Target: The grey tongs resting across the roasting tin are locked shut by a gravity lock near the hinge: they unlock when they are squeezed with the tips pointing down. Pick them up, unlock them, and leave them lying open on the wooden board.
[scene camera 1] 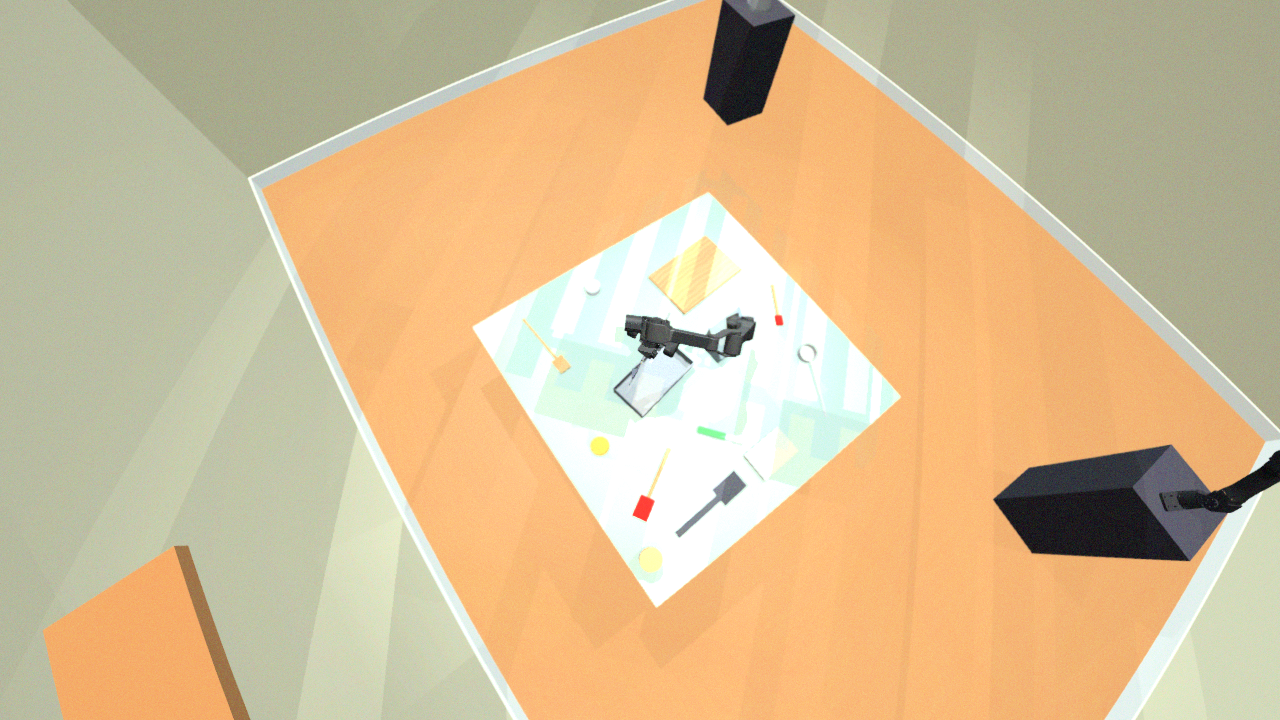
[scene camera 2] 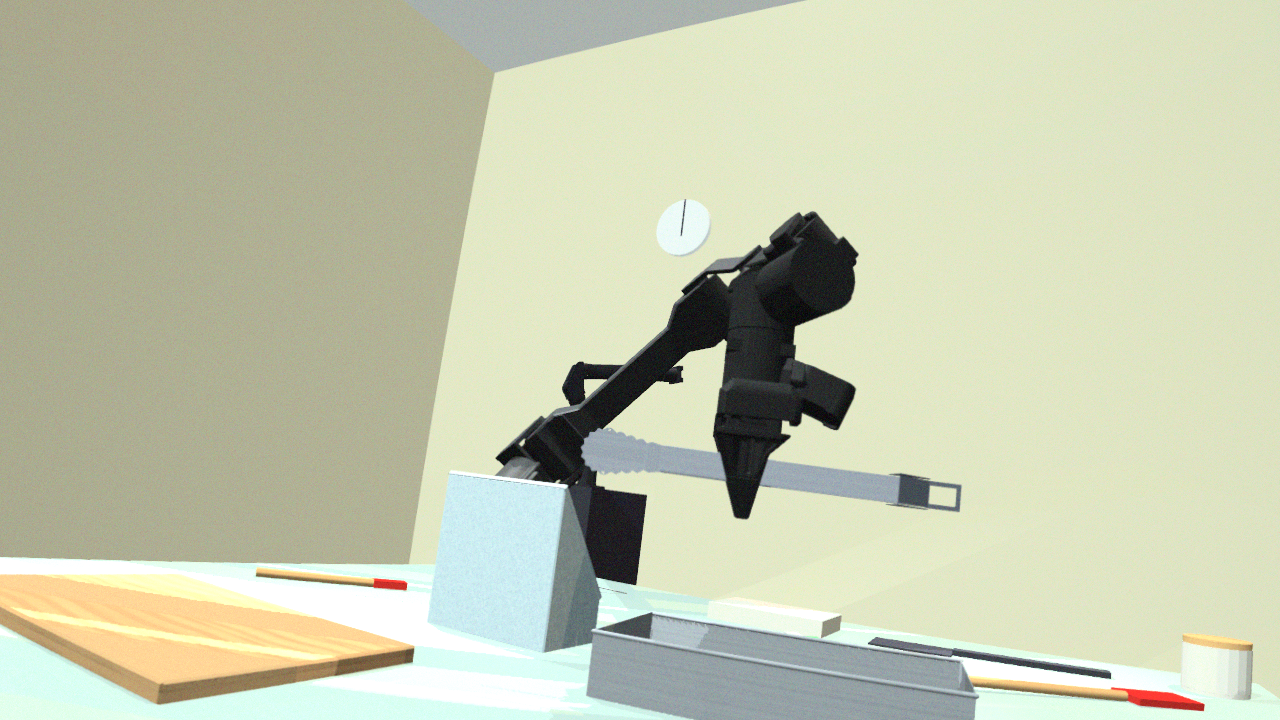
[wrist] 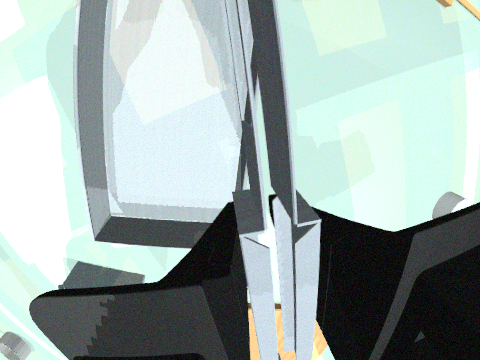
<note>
In view: my gripper (scene camera 2: 740, 518), a white slab (scene camera 2: 807, 622), a dark spatula (scene camera 2: 908, 646), a red-tipped brush (scene camera 2: 260, 572), a wooden board (scene camera 2: 168, 638) and a grey roasting tin (scene camera 1: 656, 377).
The white slab also shows in scene camera 1 (scene camera 1: 768, 455). The dark spatula is seen too in scene camera 1 (scene camera 1: 732, 485). My gripper is seen too in the wrist view (wrist: 253, 207). The wrist view does not show the white slab: it is out of frame. The wrist view misses the dark spatula: it is out of frame.
</note>
